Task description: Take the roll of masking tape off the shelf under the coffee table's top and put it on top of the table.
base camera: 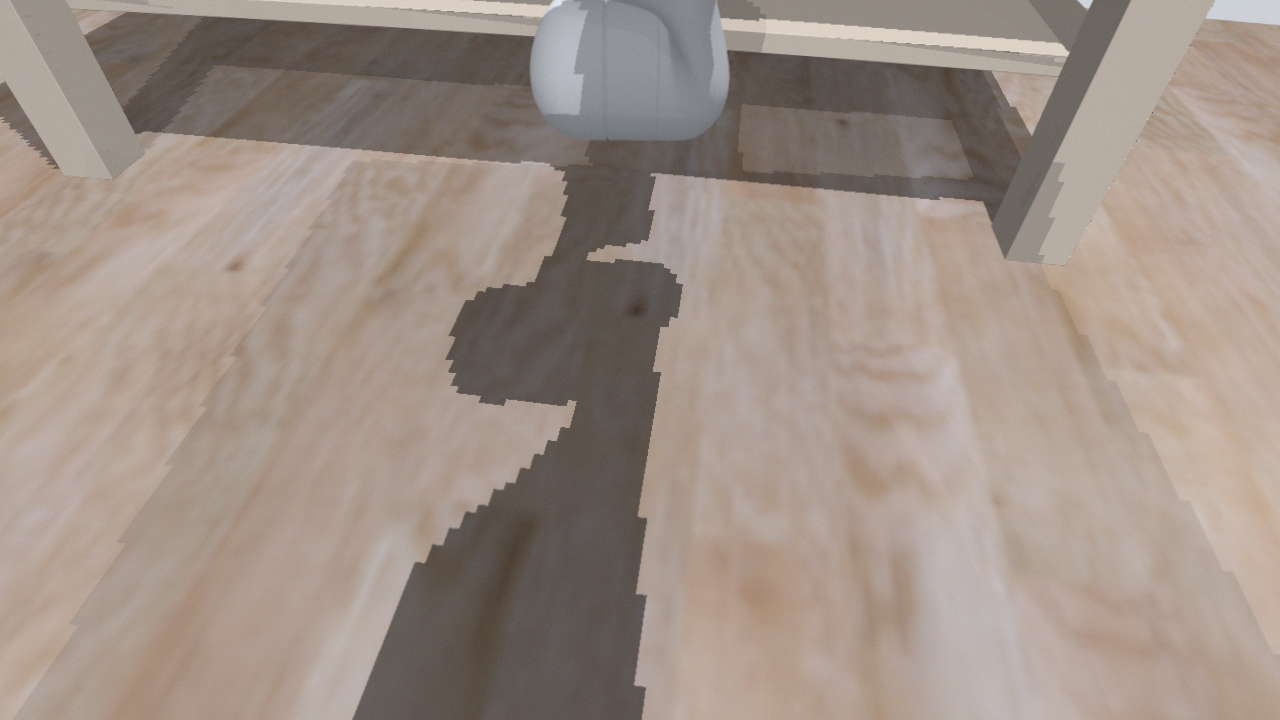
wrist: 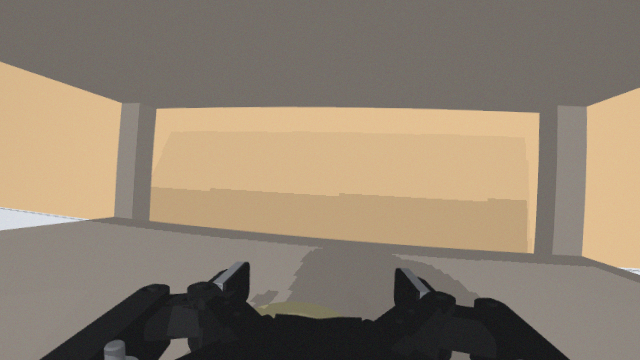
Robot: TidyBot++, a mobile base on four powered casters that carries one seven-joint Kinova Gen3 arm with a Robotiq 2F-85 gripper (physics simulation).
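Places are measured from the arm's base along level axes (x ahead, y left, z up), in metres.
Where they show: gripper, fingertip midpoint: (wrist: 321, 281).
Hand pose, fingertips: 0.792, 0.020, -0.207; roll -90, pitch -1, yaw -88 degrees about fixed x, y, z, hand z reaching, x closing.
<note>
Things, the pixels of their top centre, and the offset from my fingertips, as dx, dy, dz. "*": a spot on its surface instead.
- masking tape, middle of its top: (wrist: 293, 328) -0.033, +0.011, -0.011
- table's top, surface spot: (wrist: 320, 50) * +0.141, +0.020, +0.210
The roll of masking tape (wrist: 300, 308) is olive-yellow and lies on the shelf (wrist: 200, 255). In the wrist view a thin arc of its top shows above the gripper's black body, left of the middle between the fingers; the rest is hidden behind the gripper. My gripper (wrist: 321, 281) is open and empty, low over the shelf and under the table's top (wrist: 320, 50), whose underside fills the upper part of the wrist view. The roll does not show in the base camera view.
Two far legs of the coffee table (wrist: 135, 160) (wrist: 560, 180) stand left and right beyond the gripper. In the base camera view two near legs (base camera: 76, 89) (base camera: 1074, 134) flank the grey arm (base camera: 631, 71). An orange-tan wall (wrist: 340, 160) stands behind.
</note>
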